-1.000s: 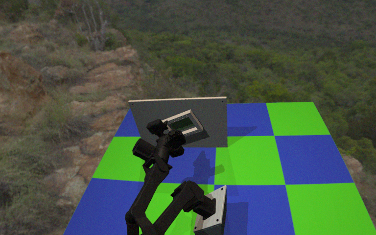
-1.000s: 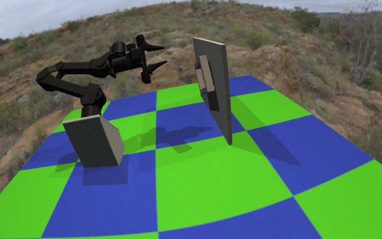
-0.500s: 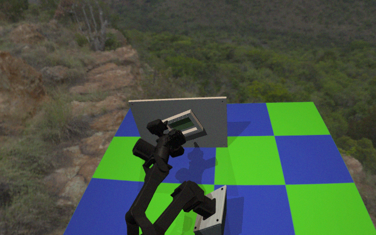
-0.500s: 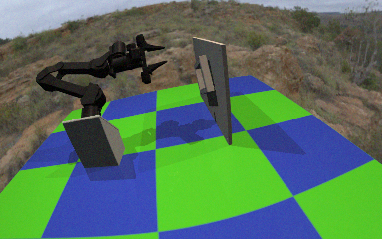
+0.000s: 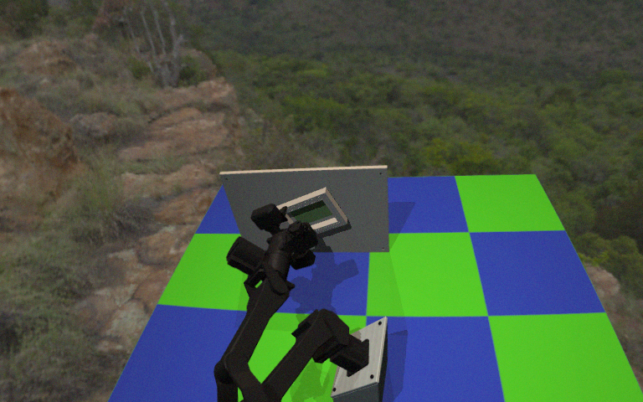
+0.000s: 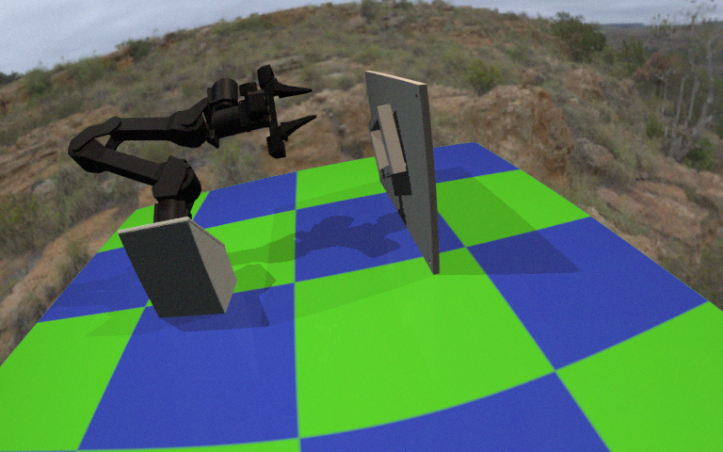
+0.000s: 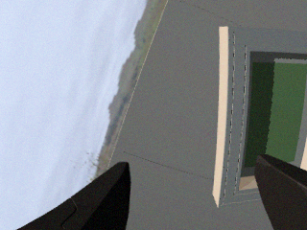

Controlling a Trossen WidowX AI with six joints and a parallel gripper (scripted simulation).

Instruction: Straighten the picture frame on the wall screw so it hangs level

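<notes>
Now: the picture frame 13 cm ahead of my gripper tip, 2 cm to the right of it and 11 cm below it. From my gripper tip the other things lie so: wall panel (14 cm ahead, 1 cm to the right, 12 cm below).
</notes>
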